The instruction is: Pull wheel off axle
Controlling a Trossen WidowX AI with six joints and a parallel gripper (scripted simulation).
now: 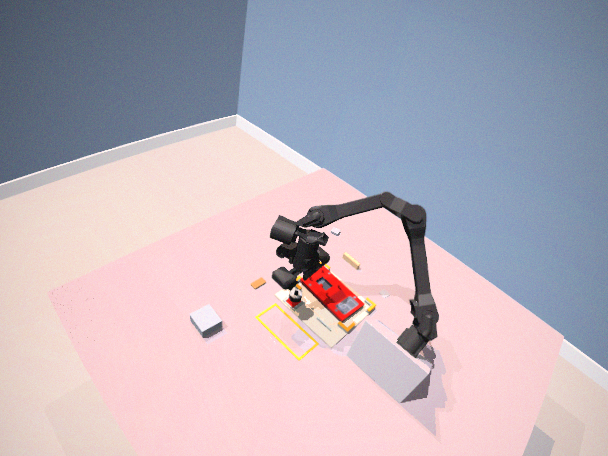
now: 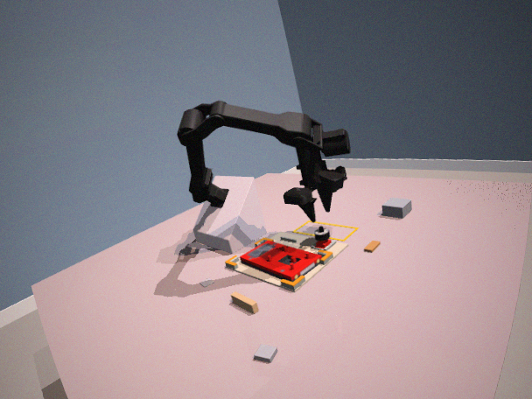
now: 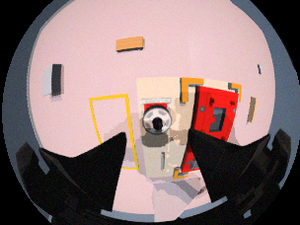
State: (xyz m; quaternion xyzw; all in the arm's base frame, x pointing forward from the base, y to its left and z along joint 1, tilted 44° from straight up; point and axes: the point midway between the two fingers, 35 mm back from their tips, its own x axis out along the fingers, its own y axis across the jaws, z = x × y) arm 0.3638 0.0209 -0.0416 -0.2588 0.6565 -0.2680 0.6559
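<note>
The dark grey wheel is 5 cm below my gripper tip. Round my gripper tip: orange chip 12 cm ahead, 9 cm below, 4 cm to the left; tan block 29 cm to the right, 8 cm below, 1 cm behind; black upright axle 6 cm below.
</note>
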